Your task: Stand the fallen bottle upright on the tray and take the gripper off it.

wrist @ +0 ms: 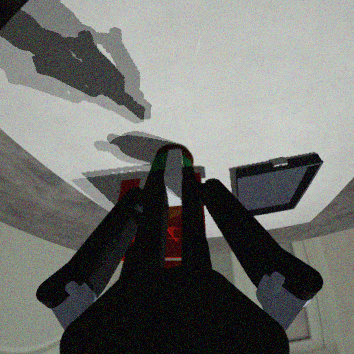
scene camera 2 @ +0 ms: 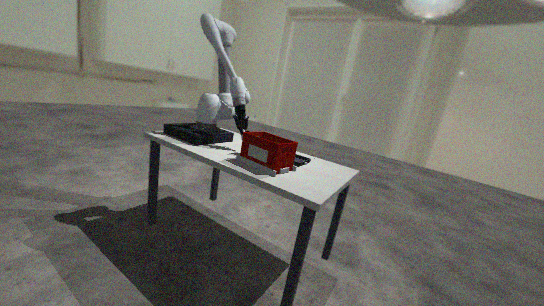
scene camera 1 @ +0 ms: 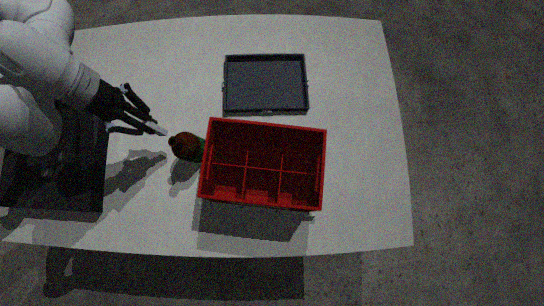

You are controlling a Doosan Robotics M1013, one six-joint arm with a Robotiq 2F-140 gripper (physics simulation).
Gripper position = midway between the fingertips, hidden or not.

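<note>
My gripper [scene camera 1: 163,133] [wrist: 175,160] is visible in scene camera 1 and in the wrist view. A brown bottle [scene camera 1: 186,146] [wrist: 159,160] is visible in both of these views too.
</note>
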